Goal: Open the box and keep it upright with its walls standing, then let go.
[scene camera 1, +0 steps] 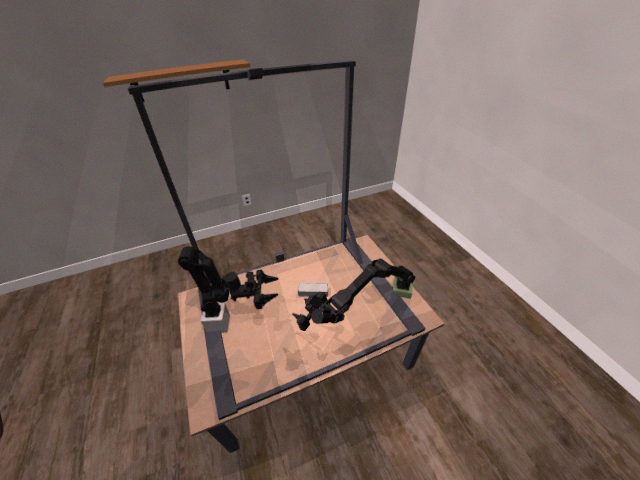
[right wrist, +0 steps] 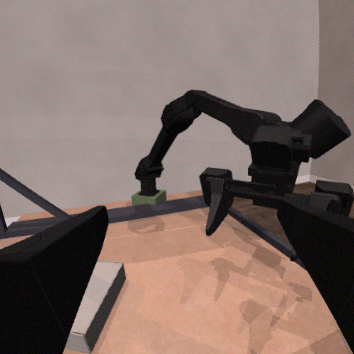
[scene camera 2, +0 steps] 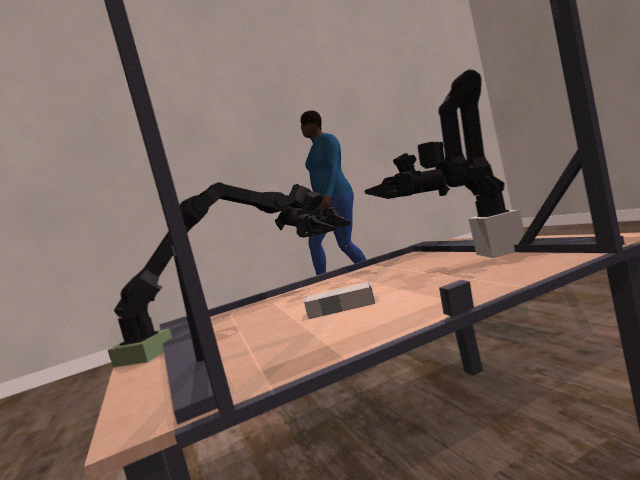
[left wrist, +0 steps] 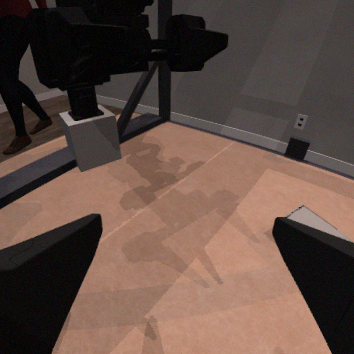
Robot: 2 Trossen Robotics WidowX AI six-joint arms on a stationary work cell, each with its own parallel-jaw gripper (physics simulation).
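Pixels of known places: left gripper, fingertip midpoint: (scene camera 1: 298,306) (right wrist: 245,244) (scene camera 2: 342,225) (left wrist: 189,224); right gripper, fingertip midpoint: (scene camera 1: 278,286) (right wrist: 193,210) (scene camera 2: 367,191) (left wrist: 185,37); left arm's base at its link origin: (scene camera 1: 403,284) (right wrist: 148,192) (scene camera 2: 139,338); right arm's base at its link origin: (scene camera 1: 213,311) (scene camera 2: 492,214) (left wrist: 85,113).
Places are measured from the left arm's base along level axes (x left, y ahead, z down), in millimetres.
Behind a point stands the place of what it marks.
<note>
A low, grey-white box (scene camera 1: 313,287) @(x 135, y 466, z 2 mm) (scene camera 2: 330,304) @(x 99, y 455, z 21 mm) (right wrist: 102,292) @(x 157, y 464, z 2 mm) lies flat on the table with a flat top; no raised walls show. Part of the box (left wrist: 312,219) @(x 133, y 519, z 3 mm) shows behind a finger in the left wrist view. My left gripper (scene camera 1: 300,307) @(x 367, y 462, z -134 mm) (scene camera 2: 341,224) @(x 367, y 462, z -134 mm) (left wrist: 189,224) @(x 367, y 462, z -134 mm) is open and empty, raised above the table near the box and apart from it. My right gripper (scene camera 1: 276,287) @(x 339, y 561, z -213 mm) (scene camera 2: 368,191) @(x 339, y 561, z -213 mm) (right wrist: 193,210) @(x 339, y 561, z -213 mm) is open and empty, raised to the left of the box in scene camera 1, with its fingers pointing toward the box's side of the table.
The left arm stands on a green block (scene camera 1: 403,290) @(x 40, y -3, z -1 mm) (scene camera 2: 135,353) @(x -50, y 24, z 19 mm) (right wrist: 149,199) @(x 29, y 50, z 7 mm), the right arm on a pale block (scene camera 2: 496,235) @(x 401, y 861, z -14 mm) (left wrist: 95,142) @(x 443, y 821, z -15 mm). Dark frame posts (scene camera 1: 347,155) @(x -293, y 390, z -567 mm) (scene camera 2: 149,129) @(x -327, y 409, z -355 mm) rise from the table's edge. A person (scene camera 2: 325,165) stands beyond the table.
</note>
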